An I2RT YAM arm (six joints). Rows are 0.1 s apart.
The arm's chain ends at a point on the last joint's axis. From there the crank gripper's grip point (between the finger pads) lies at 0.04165 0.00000 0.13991 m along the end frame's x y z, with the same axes.
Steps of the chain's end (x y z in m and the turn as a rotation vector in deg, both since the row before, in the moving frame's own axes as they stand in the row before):
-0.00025 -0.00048 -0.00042 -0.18 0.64 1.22
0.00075 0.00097 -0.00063 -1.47 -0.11 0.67
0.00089 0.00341 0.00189 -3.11 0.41 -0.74
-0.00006 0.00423 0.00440 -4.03 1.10 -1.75
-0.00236 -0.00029 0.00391 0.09 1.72 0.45
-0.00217 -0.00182 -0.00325 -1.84 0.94 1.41
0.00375 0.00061 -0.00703 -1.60 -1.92 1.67
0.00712 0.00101 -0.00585 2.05 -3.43 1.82
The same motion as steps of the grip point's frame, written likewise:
0.00130 0.00086 -0.00090 -0.18 0.64 1.22
0.00046 0.00505 -0.00060 -1.47 -0.11 0.67
0.00194 0.01045 0.00140 -3.11 0.41 -0.74
0.00275 0.01272 0.00327 -4.03 1.10 -1.75
0.00182 -0.00017 0.00260 0.09 1.72 0.45
0.00005 0.00371 -0.00404 -1.84 0.94 1.41
-0.00103 0.00568 -0.00578 -1.60 -1.92 1.67
-0.00126 -0.00285 -0.00368 2.05 -3.43 1.82

